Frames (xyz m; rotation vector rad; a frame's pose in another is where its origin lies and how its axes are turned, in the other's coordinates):
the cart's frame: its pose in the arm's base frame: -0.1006 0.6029 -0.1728 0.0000 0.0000 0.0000
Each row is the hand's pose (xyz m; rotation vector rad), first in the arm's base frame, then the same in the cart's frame.
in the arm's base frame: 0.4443 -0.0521 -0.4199 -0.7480 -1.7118 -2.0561
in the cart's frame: 0.5449 -0.6550 -0.2471 -0.7480 -1.7118 -2.0561
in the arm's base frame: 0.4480 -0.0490 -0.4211 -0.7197 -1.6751 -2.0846
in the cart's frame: 0.5486 -0.6519 -0.2483 -0.7197 -1.6751 -2.0846
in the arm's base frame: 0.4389 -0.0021 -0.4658 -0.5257 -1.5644 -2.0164
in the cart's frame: 0.5395 -0.6050 -0.2930 -0.5257 -1.5644 -2.0164
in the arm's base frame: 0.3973 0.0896 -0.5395 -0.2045 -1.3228 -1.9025
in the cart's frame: 0.4979 -0.5133 -0.3667 -0.2045 -1.3228 -1.9025
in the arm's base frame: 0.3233 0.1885 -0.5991 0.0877 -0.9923 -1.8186
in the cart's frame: 0.4239 -0.4144 -0.4263 0.0877 -0.9923 -1.8186
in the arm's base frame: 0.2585 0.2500 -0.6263 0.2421 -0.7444 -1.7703
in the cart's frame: 0.3591 -0.3529 -0.4535 0.2421 -0.7444 -1.7703
